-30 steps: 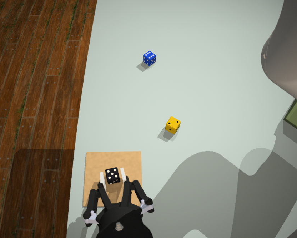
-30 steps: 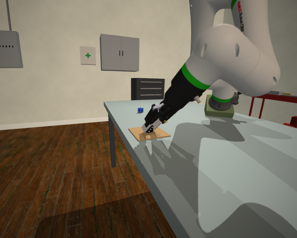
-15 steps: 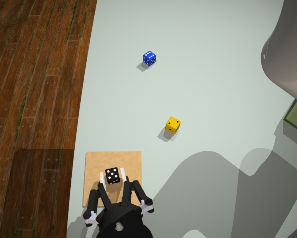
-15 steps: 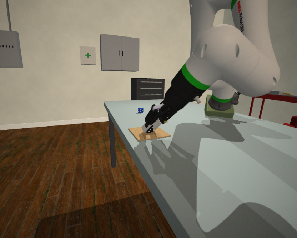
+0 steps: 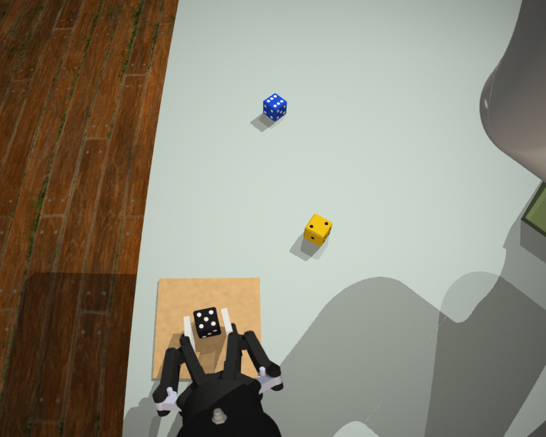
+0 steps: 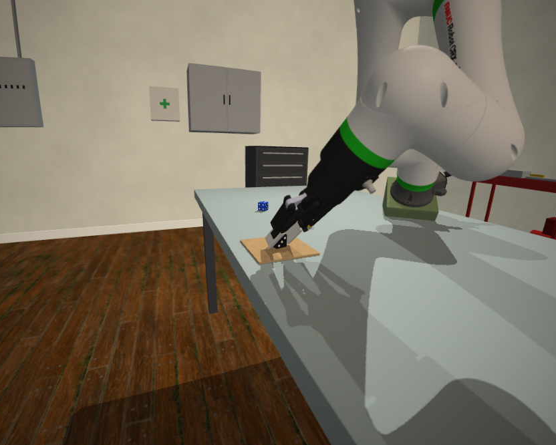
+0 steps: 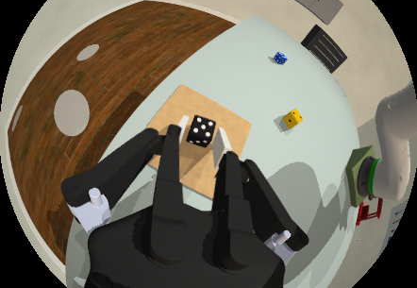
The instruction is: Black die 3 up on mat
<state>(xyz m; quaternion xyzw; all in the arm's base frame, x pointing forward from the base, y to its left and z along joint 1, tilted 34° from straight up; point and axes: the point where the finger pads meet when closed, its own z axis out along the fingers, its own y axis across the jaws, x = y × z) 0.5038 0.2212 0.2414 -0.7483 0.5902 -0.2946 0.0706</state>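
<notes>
Now: hand 10 mm short of the black die, 20 mm to the left of it and 20 mm above it. The rest, counted from my hand: yellow die: 100 mm behind, 190 mm to the right, 20 mm below; blue die: 20 mm ahead, 410 mm to the right, 20 mm below; tan mat: 10 mm ahead, 20 mm to the right, 40 mm below.
</notes>
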